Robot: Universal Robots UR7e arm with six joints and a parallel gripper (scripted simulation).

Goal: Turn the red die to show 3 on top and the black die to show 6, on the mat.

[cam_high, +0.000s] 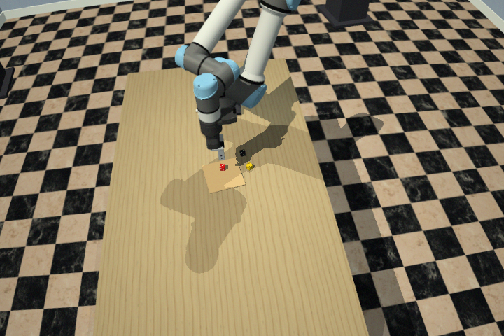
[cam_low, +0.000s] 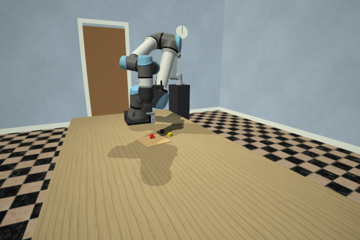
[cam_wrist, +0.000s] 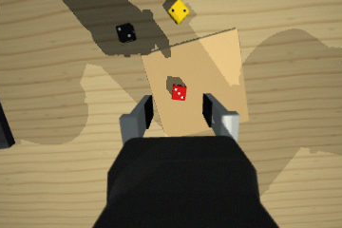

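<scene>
The black die lies 50 mm behind my hand, 90 mm to the left of it and 100 mm below it. Round my hand: red die 100 mm below; then yellow die 30 mm ahead, 100 mm to the left, 100 mm below; then tan mat 30 mm ahead, 10 mm to the right, 110 mm below.
</scene>
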